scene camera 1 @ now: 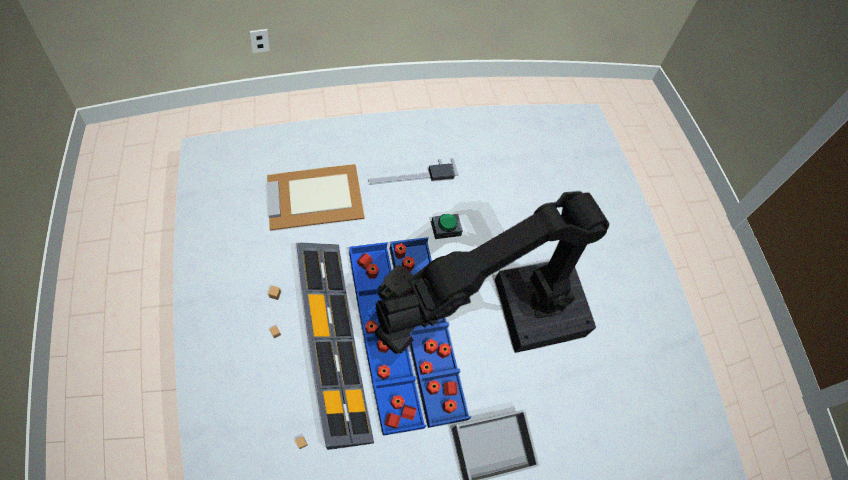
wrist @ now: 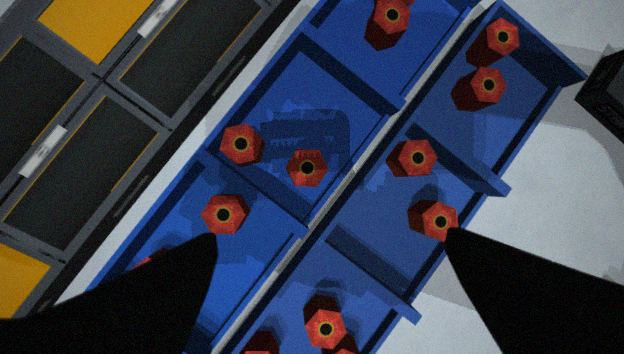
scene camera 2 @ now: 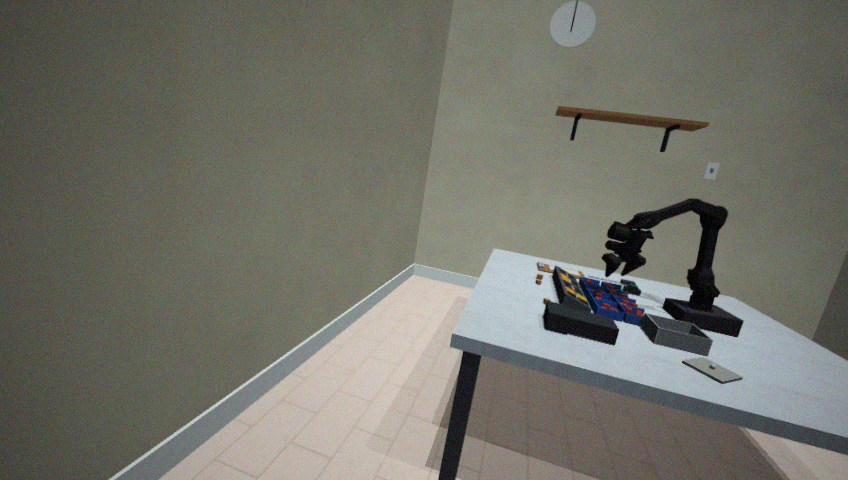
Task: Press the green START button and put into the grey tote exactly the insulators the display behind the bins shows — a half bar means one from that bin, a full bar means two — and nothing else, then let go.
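Note:
My gripper is open and empty above the blue bins. The bins stand in two rows of four and hold red hexagonal insulators; the arm hides some in scene camera 1. The display behind them shows a full orange bar in the second left cell, and half bars in both cells of the last row; the other cells are dark. The green START button stands beyond the bins' end. The grey tote looks empty where its floor shows.
A clipboard and caliper lie near the display and button. Small wooden cubes lie behind the display. A black box stands past the display's end, and a flat plate lies beyond the tote.

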